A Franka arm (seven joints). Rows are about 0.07 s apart.
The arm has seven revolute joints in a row. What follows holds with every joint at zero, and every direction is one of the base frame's. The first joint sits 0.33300 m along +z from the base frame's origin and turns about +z. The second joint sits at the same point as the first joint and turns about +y. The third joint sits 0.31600 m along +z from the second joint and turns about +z. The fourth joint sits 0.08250 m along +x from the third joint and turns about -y. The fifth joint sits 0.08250 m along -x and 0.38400 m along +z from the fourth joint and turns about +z. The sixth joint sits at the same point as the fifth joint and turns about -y. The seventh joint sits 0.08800 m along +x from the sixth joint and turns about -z. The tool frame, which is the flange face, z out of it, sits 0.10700 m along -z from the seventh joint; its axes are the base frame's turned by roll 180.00, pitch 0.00 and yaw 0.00 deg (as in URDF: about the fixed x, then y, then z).
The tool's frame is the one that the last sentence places.
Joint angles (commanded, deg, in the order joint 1, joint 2, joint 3, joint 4, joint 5, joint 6, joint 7), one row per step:
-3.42, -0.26, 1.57, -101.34, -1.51, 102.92, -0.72
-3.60, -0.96, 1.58, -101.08, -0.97, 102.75, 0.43
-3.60, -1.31, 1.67, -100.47, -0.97, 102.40, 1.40
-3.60, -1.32, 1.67, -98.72, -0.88, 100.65, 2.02
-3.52, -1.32, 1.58, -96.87, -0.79, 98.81, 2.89
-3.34, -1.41, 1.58, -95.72, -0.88, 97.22, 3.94
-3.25, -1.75, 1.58, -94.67, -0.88, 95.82, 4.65
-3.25, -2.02, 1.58, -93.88, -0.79, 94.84, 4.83
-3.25, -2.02, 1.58, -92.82, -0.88, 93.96, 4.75
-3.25, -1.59, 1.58, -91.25, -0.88, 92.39, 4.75
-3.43, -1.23, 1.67, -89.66, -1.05, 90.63, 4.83
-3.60, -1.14, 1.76, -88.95, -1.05, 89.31, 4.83
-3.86, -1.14, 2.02, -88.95, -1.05, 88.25, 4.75
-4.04, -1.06, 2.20, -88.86, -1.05, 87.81, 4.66
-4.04, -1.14, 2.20, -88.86, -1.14, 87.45, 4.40
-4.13, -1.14, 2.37, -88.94, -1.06, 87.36, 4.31
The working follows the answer.
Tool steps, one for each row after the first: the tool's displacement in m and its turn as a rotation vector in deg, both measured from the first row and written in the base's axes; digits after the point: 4 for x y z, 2 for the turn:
-0.0027, -0.0007, 0.0088, 0.53, -0.83, -1.42
-0.0038, 0.0002, 0.0168, 0.54, -1.46, -2.30
-0.0046, 0.0004, 0.0289, 0.66, -1.49, -2.96
-0.0058, 0.0004, 0.0415, 0.78, -1.52, -3.88
-0.0080, 0.0021, 0.0495, 0.73, -1.19, -4.77
-0.0112, 0.0030, 0.0594, 0.75, -1.20, -5.41
-0.0138, 0.0033, 0.0670, 0.84, -1.28, -5.61
-0.0149, 0.0031, 0.0744, 0.75, -1.46, -5.53
-0.0149, 0.0031, 0.0808, 0.75, -1.03, -5.56
-0.0158, 0.0018, 0.0877, 0.58, -0.51, -5.77
-0.0176, 0.0011, 0.0906, 0.57, 0.19, -5.87
-0.0195, 0.0011, 0.0889, 0.55, 1.26, -5.82
-0.0199, 0.0011, 0.0882, 0.54, 1.69, -5.74
-0.0210, 0.0010, 0.0884, 0.44, 1.97, -5.49
-0.0212, 0.0019, 0.0877, 0.51, 2.15, -5.32

Tool pose at each row, in the base's axes (x y z in m, rotation vector in deg; rounded; the steps above come from the unrounded poses):
0.5648, -0.0204, 0.5524, 178.45, -1.27, 2.81
0.5621, -0.0212, 0.5612, 178.91, -3.52, 4.09
0.5610, -0.0202, 0.5693, 178.86, -4.91, 5.05
0.5602, -0.0201, 0.5813, 178.92, -5.95, 5.08
0.5590, -0.0200, 0.5940, 178.98, -7.39, 5.11
0.5568, -0.0184, 0.6020, 178.87, -8.77, 4.57
0.5535, -0.0174, 0.6118, 178.83, -9.77, 4.57
0.5510, -0.0172, 0.6194, 178.89, -10.09, 4.69
0.5499, -0.0173, 0.6269, 178.80, -9.97, 4.98
0.5499, -0.0174, 0.6333, 178.82, -10.00, 4.30
0.5490, -0.0186, 0.6402, 178.64, -10.30, 3.48
0.5472, -0.0194, 0.6430, 178.63, -10.45, 2.39
0.5452, -0.0193, 0.6414, 178.62, -10.34, 0.73
0.5449, -0.0193, 0.6407, 178.62, -10.21, 0.06
0.5438, -0.0194, 0.6409, 178.54, -9.81, -0.38
0.5436, -0.0185, 0.6401, 178.63, -9.54, -0.65

